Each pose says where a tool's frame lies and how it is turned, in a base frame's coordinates. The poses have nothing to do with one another.
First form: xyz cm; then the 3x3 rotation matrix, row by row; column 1 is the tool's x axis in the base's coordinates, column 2 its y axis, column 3 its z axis. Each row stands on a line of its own.
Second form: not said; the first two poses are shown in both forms.
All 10 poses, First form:
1:
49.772 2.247 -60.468
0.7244 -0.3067 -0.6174
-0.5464 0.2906 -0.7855
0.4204 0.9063 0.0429
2:
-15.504 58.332 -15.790
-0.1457 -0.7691 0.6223
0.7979 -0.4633 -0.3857
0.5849 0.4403 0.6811
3:
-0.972 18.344 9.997
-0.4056 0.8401 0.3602
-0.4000 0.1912 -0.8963
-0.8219 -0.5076 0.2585
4:
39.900 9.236 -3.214
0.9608 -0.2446 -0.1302
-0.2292 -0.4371 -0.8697
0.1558 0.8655 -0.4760
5:
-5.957 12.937 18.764
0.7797 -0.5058 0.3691
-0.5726 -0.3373 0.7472
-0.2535 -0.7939 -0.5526
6:
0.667 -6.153 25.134
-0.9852 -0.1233 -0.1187
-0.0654 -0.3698 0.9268
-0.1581 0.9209 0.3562
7:
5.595 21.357 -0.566
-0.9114 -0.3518 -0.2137
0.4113 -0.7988 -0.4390
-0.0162 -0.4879 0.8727
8:
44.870 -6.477 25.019
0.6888 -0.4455 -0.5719
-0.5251 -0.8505 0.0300
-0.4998 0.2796 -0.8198
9:
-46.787 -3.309 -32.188
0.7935 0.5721 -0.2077
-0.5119 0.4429 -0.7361
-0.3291 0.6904 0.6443
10:
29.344 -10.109 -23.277
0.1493 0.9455 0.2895
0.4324 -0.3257 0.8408
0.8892 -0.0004 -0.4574
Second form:
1: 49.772 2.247 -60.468 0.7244 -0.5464 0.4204 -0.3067 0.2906 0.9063
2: -15.504 58.332 -15.790 -0.1457 0.7979 0.5849 -0.7691 -0.4633 0.4403
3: -0.972 18.344 9.997 -0.4056 -0.4000 -0.8219 0.8401 0.1912 -0.5076
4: 39.900 9.236 -3.214 0.9608 -0.2292 0.1558 -0.2446 -0.4371 0.8655
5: -5.957 12.937 18.764 0.7797 -0.5726 -0.2535 -0.5058 -0.3373 -0.7939
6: 0.667 -6.153 25.134 -0.9852 -0.0654 -0.1581 -0.1233 -0.3698 0.9209
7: 5.595 21.357 -0.566 -0.9114 0.4113 -0.0162 -0.3518 -0.7988 -0.4879
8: 44.870 -6.477 25.019 0.6888 -0.5251 -0.4998 -0.4455 -0.8505 0.2796
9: -46.787 -3.309 -32.188 0.7935 -0.5119 -0.3291 0.5721 0.4429 0.6904
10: 29.344 -10.109 -23.277 0.1493 0.4324 0.8892 0.9455 -0.3257 -0.0004
